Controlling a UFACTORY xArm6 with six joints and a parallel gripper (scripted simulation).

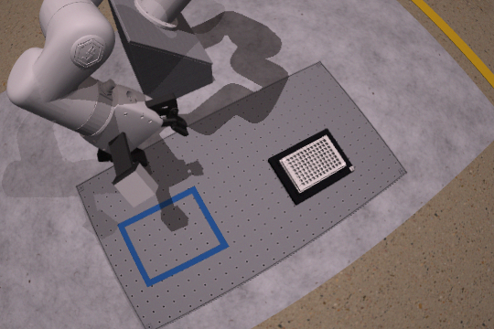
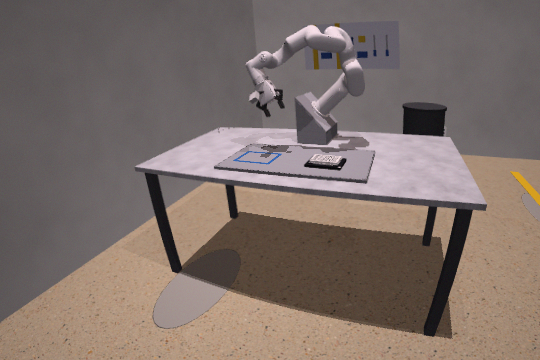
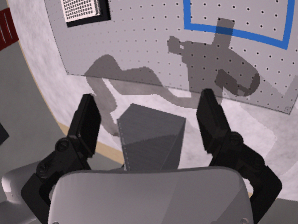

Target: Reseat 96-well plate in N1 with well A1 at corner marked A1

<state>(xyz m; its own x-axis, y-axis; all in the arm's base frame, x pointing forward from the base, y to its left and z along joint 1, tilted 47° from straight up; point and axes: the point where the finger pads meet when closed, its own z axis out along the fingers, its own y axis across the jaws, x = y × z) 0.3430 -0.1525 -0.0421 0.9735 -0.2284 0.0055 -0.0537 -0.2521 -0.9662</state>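
Now: the white 96-well plate 120 mm ahead of my hand, 280 mm to the left of it and 190 mm below it. From my hand the other things lie so: white A1 mark: 180 mm ahead, 350 mm to the left, 200 mm below; then black plate nest N1: 120 mm ahead, 280 mm to the left, 210 mm below.
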